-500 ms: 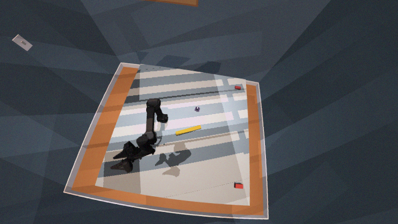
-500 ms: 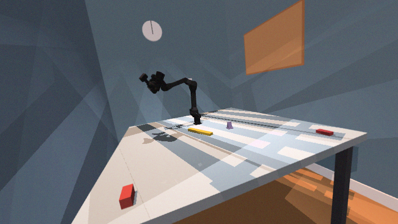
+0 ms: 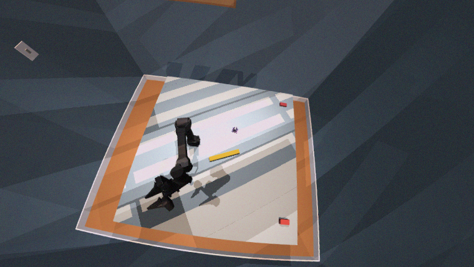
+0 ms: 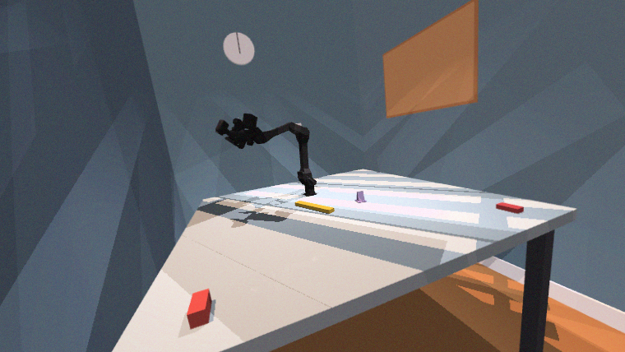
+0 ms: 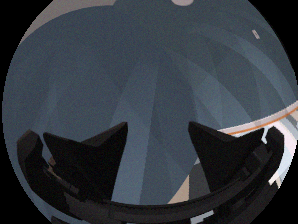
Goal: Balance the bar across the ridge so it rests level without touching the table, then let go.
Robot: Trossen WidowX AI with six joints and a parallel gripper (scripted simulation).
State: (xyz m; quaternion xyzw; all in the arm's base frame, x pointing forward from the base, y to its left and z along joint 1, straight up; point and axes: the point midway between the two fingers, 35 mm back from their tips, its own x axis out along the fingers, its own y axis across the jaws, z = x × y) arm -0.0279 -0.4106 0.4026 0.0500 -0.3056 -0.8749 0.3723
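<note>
Right now my gripper tip is 40 cm above the bar, 36 cm to the right of it and 30 cm short of it.
</note>
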